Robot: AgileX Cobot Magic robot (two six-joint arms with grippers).
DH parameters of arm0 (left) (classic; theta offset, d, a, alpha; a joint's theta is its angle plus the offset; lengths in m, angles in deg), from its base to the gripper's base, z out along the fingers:
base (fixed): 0 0 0 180
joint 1: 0 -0.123 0 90
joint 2: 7.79 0 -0.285 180
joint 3: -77.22 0 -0.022 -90
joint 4: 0 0.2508 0 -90
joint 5: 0 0 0.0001 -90
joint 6: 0 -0.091 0 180
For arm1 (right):
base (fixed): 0 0 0 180
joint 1: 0 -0.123 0 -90
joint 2: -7.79 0 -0.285 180
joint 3: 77.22 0 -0.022 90
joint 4: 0 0.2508 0 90
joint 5: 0 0 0.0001 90
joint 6: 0 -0.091 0 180
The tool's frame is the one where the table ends.
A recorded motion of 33 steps. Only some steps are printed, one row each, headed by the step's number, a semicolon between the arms.
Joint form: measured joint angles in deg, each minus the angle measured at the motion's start. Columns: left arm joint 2, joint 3, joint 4, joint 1, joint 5, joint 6; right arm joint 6, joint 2, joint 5, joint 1, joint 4, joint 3.
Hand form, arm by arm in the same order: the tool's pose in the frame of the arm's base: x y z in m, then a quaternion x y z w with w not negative. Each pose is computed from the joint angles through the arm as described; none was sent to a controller.
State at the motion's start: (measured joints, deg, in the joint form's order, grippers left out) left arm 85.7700 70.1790 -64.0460 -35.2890 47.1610 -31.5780; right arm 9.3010 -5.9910 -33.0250 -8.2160 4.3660 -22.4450
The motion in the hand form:
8: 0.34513 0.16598 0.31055 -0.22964 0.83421 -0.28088 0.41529; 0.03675 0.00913 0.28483 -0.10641 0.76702 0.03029 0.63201
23: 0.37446 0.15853 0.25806 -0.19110 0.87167 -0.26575 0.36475; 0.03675 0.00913 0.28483 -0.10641 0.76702 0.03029 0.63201
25: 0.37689 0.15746 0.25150 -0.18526 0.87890 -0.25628 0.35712; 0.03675 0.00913 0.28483 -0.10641 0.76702 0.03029 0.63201
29: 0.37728 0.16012 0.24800 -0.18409 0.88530 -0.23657 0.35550; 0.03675 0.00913 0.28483 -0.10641 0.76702 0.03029 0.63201
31: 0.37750 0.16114 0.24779 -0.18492 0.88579 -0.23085 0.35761; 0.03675 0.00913 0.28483 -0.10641 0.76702 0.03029 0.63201
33: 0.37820 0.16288 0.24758 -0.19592 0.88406 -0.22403 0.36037; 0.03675 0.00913 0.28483 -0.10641 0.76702 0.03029 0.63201
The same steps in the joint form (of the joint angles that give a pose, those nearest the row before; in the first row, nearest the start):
8: 13.30 9.76 1.05 0.00 4.79 -3.74; 0.01 0.00 0.00 0.00 0.01 0.00
23: 21.03 10.43 4.34 3.83 2.81 -8.16; 0.01 0.00 0.00 0.00 0.01 0.00
25: 21.77 10.43 5.79 4.35 2.11 -8.29; 0.01 0.00 0.00 0.00 0.01 0.00
29: 22.01 10.43 7.87 4.44 0.56 -8.02; 0.01 0.00 0.00 0.00 0.01 0.00
31: 22.01 10.44 8.19 4.44 -0.07 -8.01; 0.01 0.00 0.00 0.00 0.01 0.00
33: 22.01 10.44 8.63 4.49 -1.37 -6.89; 0.01 0.00 0.00 0.00 0.01 0.00

